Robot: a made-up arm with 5 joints. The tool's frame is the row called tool.
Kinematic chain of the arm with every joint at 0, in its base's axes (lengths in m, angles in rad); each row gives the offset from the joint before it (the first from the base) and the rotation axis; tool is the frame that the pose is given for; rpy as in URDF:
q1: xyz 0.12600 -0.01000 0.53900 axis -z
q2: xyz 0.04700 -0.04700 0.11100 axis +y
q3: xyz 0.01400 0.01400 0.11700 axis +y
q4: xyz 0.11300 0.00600 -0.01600 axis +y
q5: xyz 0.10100 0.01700 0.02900 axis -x
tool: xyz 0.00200 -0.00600 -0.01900 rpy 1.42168 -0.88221 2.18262
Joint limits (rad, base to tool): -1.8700..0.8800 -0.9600..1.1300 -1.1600..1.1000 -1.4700..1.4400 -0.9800..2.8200
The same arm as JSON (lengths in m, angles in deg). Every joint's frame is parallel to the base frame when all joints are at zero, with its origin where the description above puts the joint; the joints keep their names.
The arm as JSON. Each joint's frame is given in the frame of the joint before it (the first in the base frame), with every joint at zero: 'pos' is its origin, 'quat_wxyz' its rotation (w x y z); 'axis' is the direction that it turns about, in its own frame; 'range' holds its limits. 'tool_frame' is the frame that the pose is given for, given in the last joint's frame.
{"length_unit": "m", "angle_unit": "deg", "joints": [
  {"joint": "q1", "pos": [0.126, -0.01, 0.539], "quat_wxyz": [1.0, 0.0, 0.0, 0.0], "axis": [0.0, 0.0, -1.0], "range": [-107.14, 50.42]},
  {"joint": "q2", "pos": [0.047, -0.047, 0.111], "quat_wxyz": [1.0, 0.0, 0.0, 0.0], "axis": [0.0, 1.0, 0.0], "range": [-55.0, 64.74]},
  {"joint": "q3", "pos": [0.014, 0.014, 0.117], "quat_wxyz": [1.0, 0.0, 0.0, 0.0], "axis": [0.0, 1.0, 0.0], "range": [-66.46, 63.03]},
  {"joint": "q4", "pos": [0.113, 0.006, -0.016], "quat_wxyz": [1.0, 0.0, 0.0, 0.0], "axis": [0.0, 1.0, 0.0], "range": [-84.22, 82.51]},
  {"joint": "q5", "pos": [0.101, 0.017, 0.029], "quat_wxyz": [1.0, 0.0, 0.0, 0.0], "axis": [-1.0, 0.0, 0.0], "range": [-56.15, 161.57]}
], "tool_frame": {"pos": [0.002, -0.006, -0.019], "quat_wxyz": [0.068982, 0.559244, 0.374225, 0.736508]}}

